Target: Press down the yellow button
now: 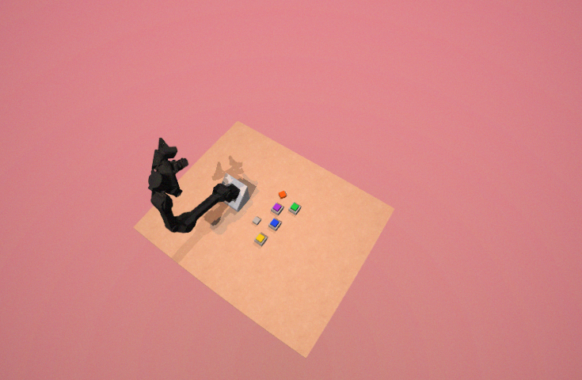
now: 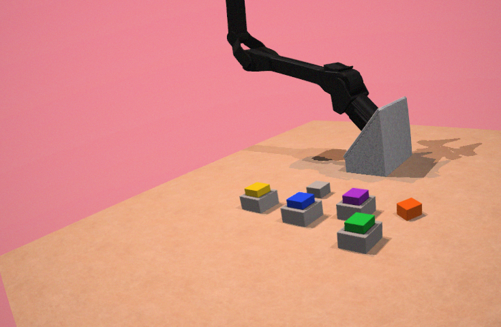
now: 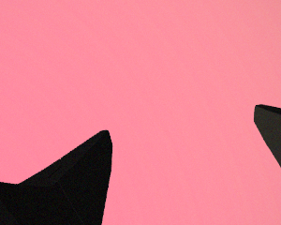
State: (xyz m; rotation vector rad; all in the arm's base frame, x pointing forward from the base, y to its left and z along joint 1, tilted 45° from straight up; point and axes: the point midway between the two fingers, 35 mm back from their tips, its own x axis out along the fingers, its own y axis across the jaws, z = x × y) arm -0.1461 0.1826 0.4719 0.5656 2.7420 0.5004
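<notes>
Right now the yellow button is 40 cm ahead of my gripper tip, 10 cm to the left of it and 54 cm below it. The rest, counted from my gripper tip: purple button 36 cm ahead, 29 cm to the left, 54 cm below; then small grey block 32 cm ahead, 17 cm to the left, 56 cm below; then blue button 41 cm ahead, 21 cm to the left, 54 cm below.
</notes>
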